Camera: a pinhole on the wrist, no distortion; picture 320 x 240 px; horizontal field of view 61.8 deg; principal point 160.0 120.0 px. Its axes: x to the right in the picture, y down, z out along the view. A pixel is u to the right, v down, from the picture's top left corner.
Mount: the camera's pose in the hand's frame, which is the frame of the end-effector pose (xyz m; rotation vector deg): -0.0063 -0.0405 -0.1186 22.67 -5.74 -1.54
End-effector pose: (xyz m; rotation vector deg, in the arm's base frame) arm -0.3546 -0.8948 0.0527 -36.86 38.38 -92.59
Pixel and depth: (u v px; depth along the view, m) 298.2 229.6 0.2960
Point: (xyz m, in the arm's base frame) -0.2470 -1.0192 0.2390
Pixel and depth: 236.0 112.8 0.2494
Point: -0.3740 -0.9233 0.2386
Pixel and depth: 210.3 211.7 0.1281
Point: -0.3756 -0.8947 0.1020
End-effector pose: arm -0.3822 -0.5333 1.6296 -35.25 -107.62 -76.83
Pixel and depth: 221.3 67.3 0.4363
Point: -0.7000 -0.3918 1.4484
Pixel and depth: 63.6 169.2 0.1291
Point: -0.3916 -0.5490 1.5382
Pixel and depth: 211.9 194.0 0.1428
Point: -0.4392 -0.5255 1.5942
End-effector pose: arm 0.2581 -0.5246 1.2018 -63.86 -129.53 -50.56
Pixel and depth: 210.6 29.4 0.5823
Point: -0.1776 -0.4606 0.8365
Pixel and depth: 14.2 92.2 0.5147
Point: 0.1860 -0.6067 0.6798
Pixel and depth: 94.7 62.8 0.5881
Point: 0.0248 -0.5497 0.6926
